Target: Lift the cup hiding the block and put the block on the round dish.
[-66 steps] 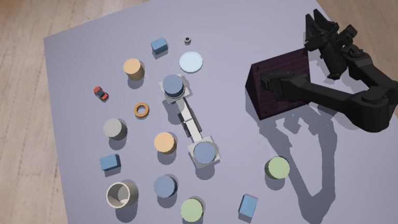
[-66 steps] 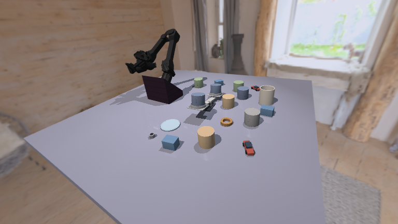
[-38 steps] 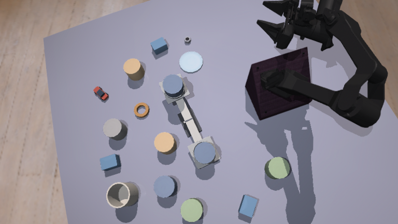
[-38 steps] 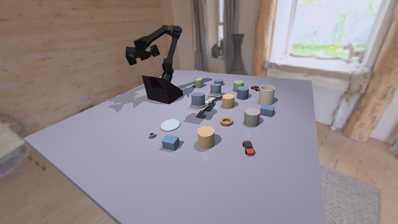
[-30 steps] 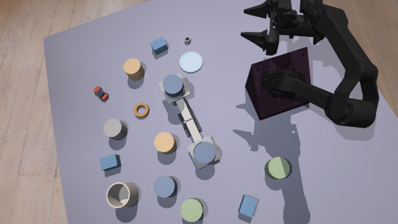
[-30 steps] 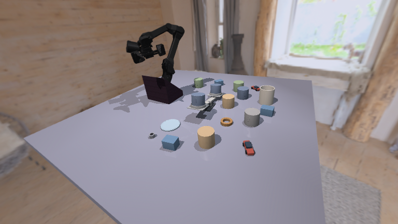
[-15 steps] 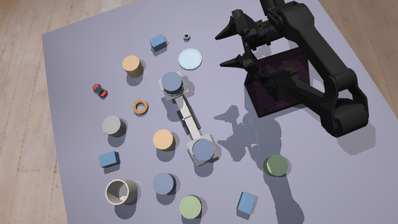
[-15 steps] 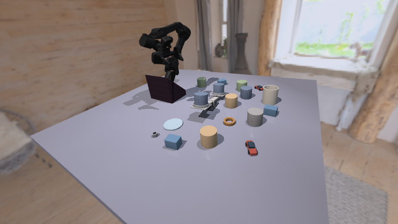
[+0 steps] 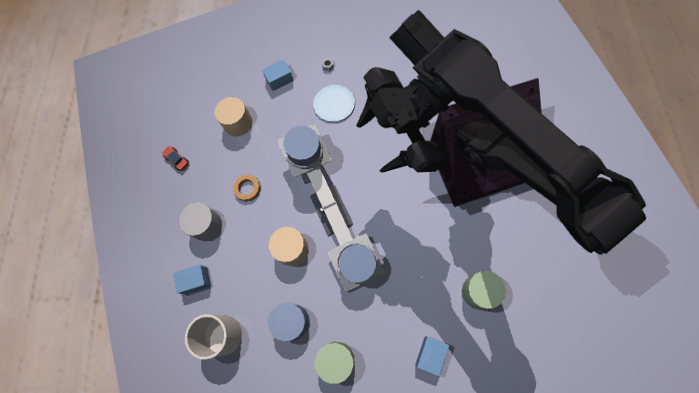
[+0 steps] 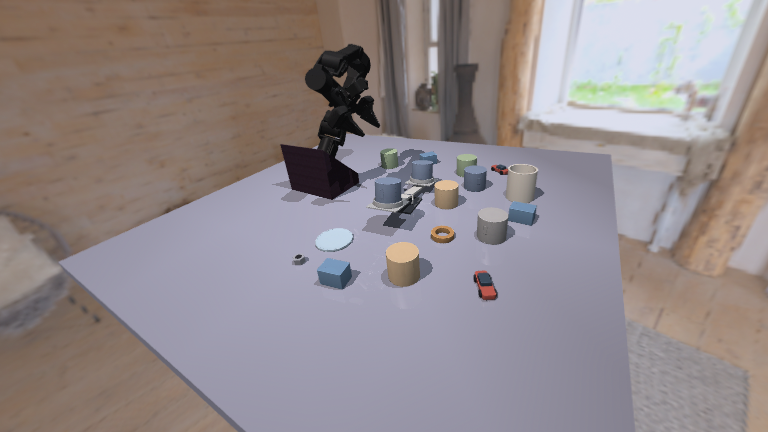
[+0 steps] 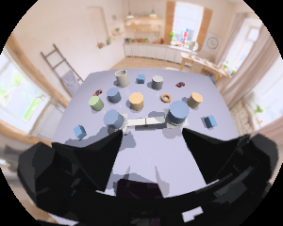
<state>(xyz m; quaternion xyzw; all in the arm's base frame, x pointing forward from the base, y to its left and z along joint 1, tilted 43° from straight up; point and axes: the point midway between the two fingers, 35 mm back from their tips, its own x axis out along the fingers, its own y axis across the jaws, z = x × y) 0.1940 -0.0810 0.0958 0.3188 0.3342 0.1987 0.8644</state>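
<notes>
The block is 19 cm below my gripper tip, 15 cm to the left of it and 8 cm ahead of it. Also, from my gripper tip: beam: 20 cm below, 10 cm ahead, 2 cm to the left; then round dish: 24 cm to the right, 23 cm below, 2 cm ahead; then balance: 21 cm below, 10 cm ahead, 2 cm to the left.
</notes>
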